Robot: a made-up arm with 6 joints.
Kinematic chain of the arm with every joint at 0, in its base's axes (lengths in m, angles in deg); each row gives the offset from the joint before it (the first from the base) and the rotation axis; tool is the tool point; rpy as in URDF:
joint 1: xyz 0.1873 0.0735 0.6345 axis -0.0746 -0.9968 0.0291
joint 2: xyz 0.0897 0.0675 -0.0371 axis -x
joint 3: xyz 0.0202 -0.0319 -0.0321 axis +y
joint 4: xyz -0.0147 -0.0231 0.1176 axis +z
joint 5: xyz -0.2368 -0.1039 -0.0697 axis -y
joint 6: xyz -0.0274 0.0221 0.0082 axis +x
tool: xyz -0.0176 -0.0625 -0.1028 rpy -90 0 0
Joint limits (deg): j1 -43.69..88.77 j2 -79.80..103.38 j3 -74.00..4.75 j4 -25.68..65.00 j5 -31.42..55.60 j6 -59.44..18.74
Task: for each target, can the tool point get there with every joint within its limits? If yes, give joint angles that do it. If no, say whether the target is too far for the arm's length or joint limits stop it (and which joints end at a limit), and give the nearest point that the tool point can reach.
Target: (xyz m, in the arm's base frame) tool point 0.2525 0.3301 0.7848
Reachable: no: joint limits stop it (at a limit: joint 1, joint 2, joint 3, joint 5, joint 6) | nearest point 0.2523 0.2608 0.9051 | short by 0.139 m
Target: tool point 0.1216 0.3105 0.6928
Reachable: no: joint limits stop it (at a limit: joint 1, joint 2, joint 4, joint 6) | nearest point 0.0226 0.3257 0.6480 | short by 0.110 m
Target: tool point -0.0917 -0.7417 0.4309
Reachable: no: too far | nearest point 0.0949 -0.2552 0.4862 | short by 0.524 m
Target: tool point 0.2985 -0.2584 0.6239
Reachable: yes | joints 30.89 -6.30 -12.67 53.57 3.82 -53.02
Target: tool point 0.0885 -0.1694 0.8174
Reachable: yes | joints 29.32 50.77 -48.15 36.34 -1.35 -51.19
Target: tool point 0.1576 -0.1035 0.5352
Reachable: yes | joints 42.00 43.97 -23.30 -9.70 37.19 3.65
